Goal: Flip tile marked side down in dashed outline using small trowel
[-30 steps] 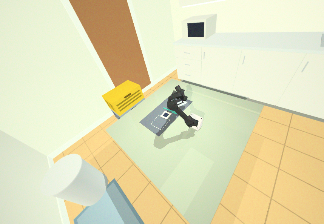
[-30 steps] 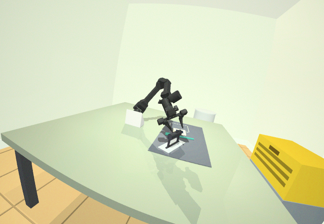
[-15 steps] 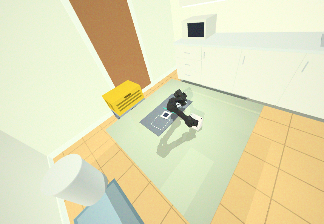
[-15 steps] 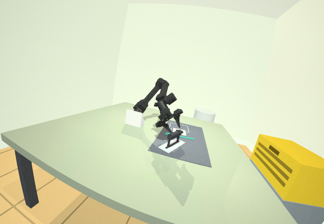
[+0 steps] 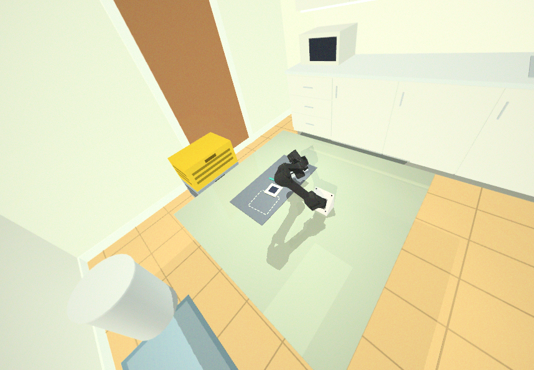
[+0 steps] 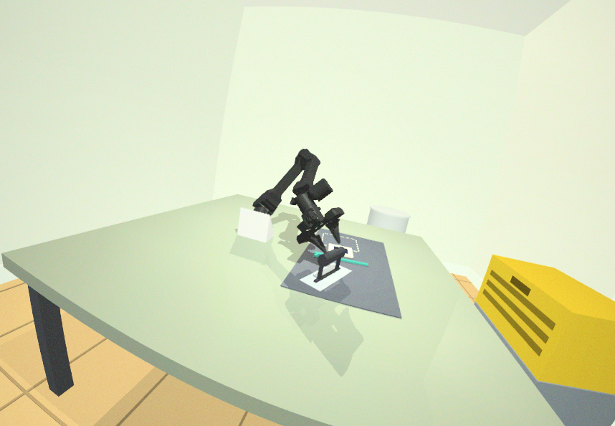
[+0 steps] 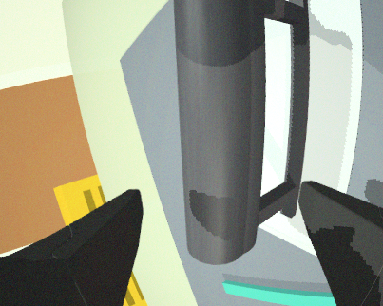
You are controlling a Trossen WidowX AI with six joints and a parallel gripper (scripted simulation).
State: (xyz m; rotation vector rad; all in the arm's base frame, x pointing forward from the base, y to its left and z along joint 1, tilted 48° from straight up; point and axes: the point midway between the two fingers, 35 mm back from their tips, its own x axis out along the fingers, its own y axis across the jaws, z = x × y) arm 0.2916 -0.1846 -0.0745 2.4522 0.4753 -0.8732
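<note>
Right now my gripper tip is 120 mm to the right of the teal trowel, 80 mm above it and 20 mm short of it. Round my gripper tip: white tile (210 mm to the left, 80 mm below, 50 mm ahead); then grey mat (150 mm to the left, 110 mm below, 80 mm ahead).
</note>
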